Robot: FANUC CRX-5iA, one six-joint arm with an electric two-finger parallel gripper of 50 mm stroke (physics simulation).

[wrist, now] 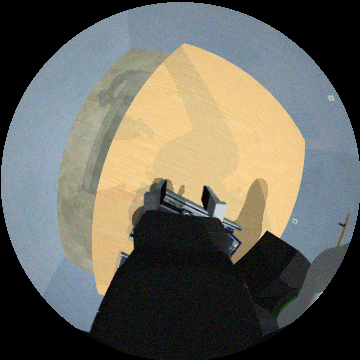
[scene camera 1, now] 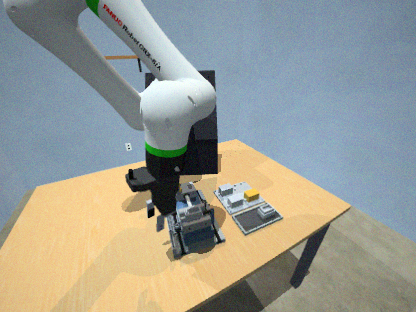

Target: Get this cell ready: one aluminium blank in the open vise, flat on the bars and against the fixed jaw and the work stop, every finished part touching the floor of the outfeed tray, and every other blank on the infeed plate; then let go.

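Places are measured from the arm's base along level axes (x ahead, y left, z up), in metres.
Where they show: gripper, between the fingertips: (wrist: pixel 183 189) (scene camera 1: pixel 155 222).
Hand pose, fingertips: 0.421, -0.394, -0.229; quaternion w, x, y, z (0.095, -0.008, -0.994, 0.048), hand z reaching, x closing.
Observation:
Each offset is from my fingertips to the top centre of the thing, as dx, dy, dz. Level surfaces: height alone.
My gripper (scene camera 1: pixel 155 216) (wrist: pixel 183 189) is open and empty, pointing down above the left side of the vise @[-0.060, +0.164, -0.061] (scene camera 1: pixel 198 226) (wrist: pixel 176 201). In the scene view a light grey part @[+0.002, +0.141, -0.045] (scene camera 1: pixel 191 212) shows at the vise jaws; its seating on the bars and against the stop cannot be made out. The infeed plate @[-0.007, +0.419, -0.151] (scene camera 1: pixel 241 190), right of the vise, bears a grey blank @[-0.066, +0.391, -0.116] (scene camera 1: pixel 226 189), another grey blank @[+0.018, +0.363, -0.116] (scene camera 1: pixel 235 201) and an orange block @[+0.048, +0.448, -0.116] (scene camera 1: pixel 251 195). A pale finished part @[+0.149, +0.412, -0.119] (scene camera 1: pixel 266 211) is in the right part of the dark outfeed tray (scene camera 1: pixel 250 222); its contact with the floor is unclear.
A tall black cabinet (scene camera 1: pixel 202 156) stands behind the vise. The wooden table @[dz -0.160] (scene camera 1: pixel 90 225) (wrist: pixel 210 90) carries the vise, plate and tray; its right front edge runs beyond the outfeed tray. My arm and gripper body hide part of the vise's left and back.

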